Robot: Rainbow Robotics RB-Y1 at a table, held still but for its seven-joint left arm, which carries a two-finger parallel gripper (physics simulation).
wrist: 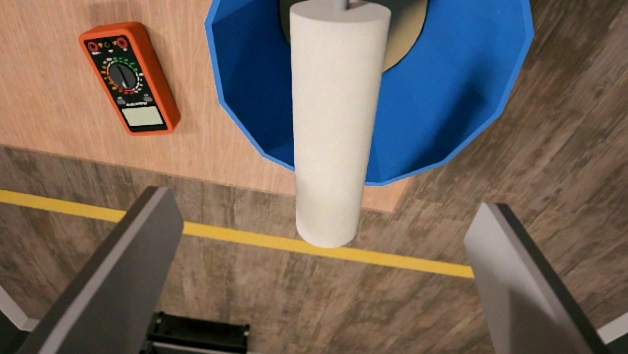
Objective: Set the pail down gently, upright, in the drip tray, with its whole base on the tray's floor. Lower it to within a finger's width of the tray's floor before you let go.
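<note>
The blue pail [415,115] is seen from above at the top of the wrist view, with its open rim towards me and a tan patch at its bottom. It stands at the table's corner. Its thick white handle grip [332,125] hangs on a grey wire across the pail's opening and reaches past the rim. My gripper [328,197] is open. Its fingers stand wide on either side of the lower part of the grip, with gaps on both sides. The drip tray does not show in this view.
An orange and black multimeter [122,75] lies on the wooden table [40,105], left of the pail. The table's edge runs below them. Beyond it are the brown floor, a yellow floor stripe [250,237] and a black object [200,332] at the bottom.
</note>
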